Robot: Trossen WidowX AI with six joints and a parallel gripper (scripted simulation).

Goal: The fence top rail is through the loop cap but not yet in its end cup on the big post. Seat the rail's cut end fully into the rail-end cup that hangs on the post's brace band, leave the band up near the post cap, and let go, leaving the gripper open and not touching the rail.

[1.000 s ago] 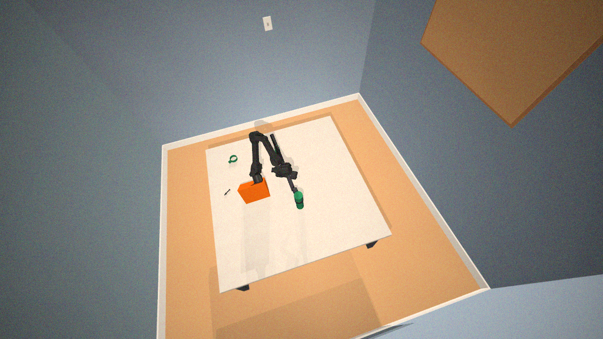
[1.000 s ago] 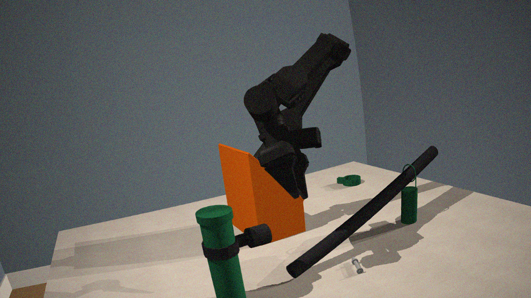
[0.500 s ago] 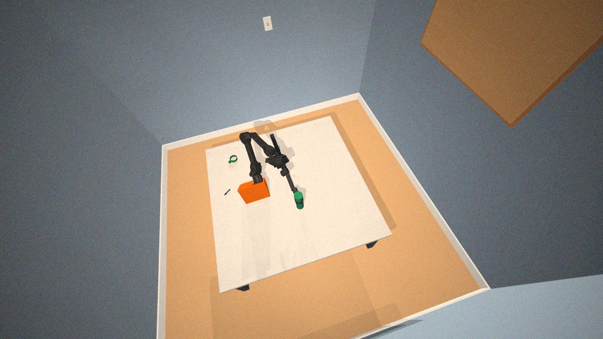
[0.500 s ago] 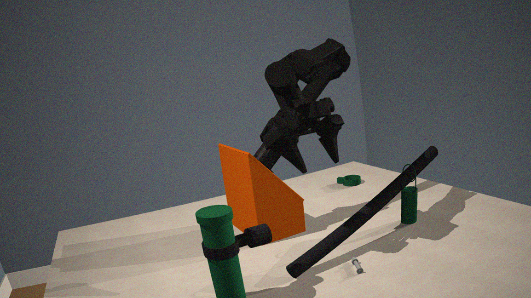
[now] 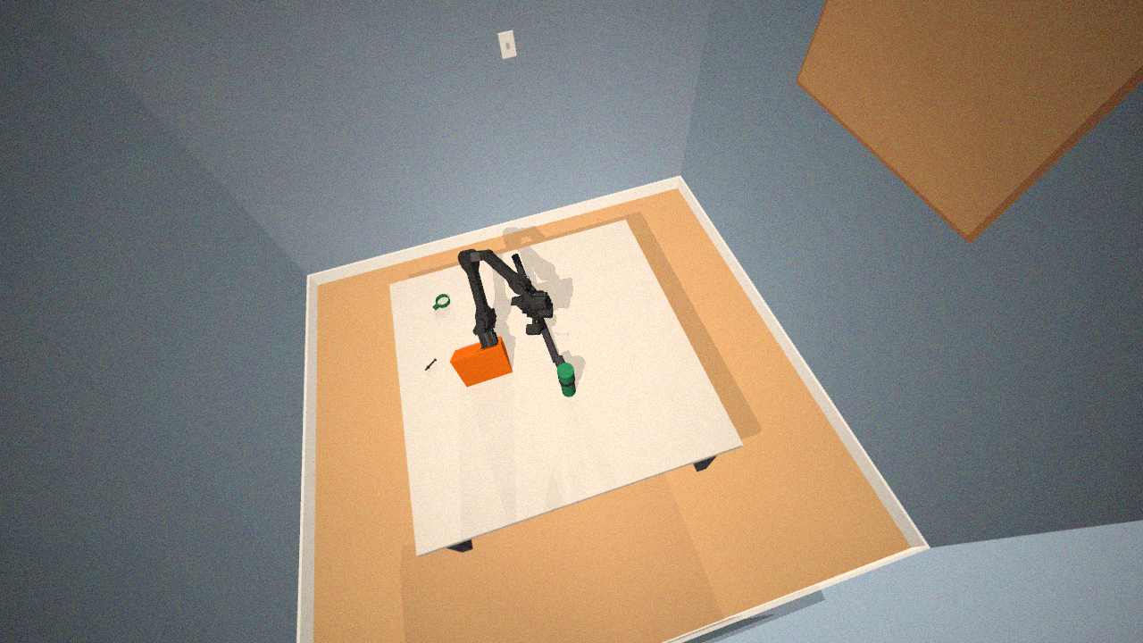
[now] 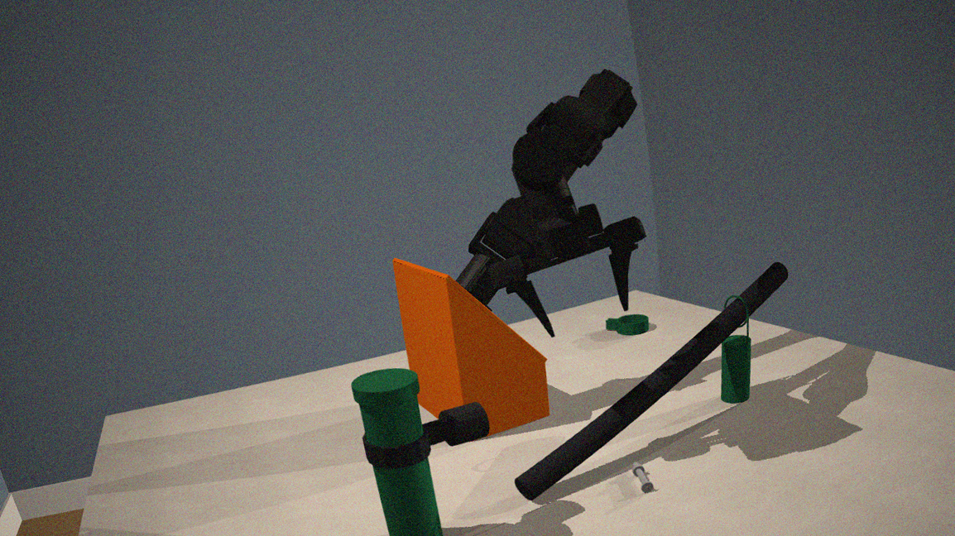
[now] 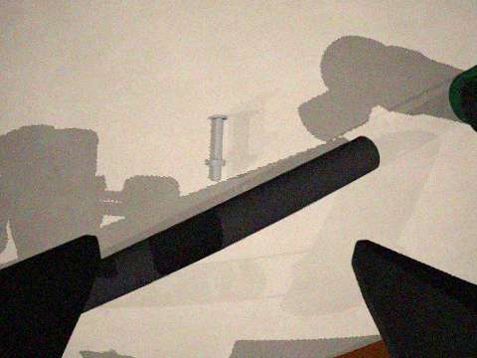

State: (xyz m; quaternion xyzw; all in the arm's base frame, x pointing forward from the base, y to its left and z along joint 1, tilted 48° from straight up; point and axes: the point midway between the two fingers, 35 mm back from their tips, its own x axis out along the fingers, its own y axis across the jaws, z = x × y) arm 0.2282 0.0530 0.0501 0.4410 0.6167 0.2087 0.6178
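Right now my gripper tip is 70 mm short of the small grey bolt, 30 mm to the right of it and 190 mm above it. The rest, counted from my gripper tip: green band (490 mm behind, 330 mm to the left, 190 mm below); then small green post (60 mm behind, 280 mm to the left, 90 mm below).
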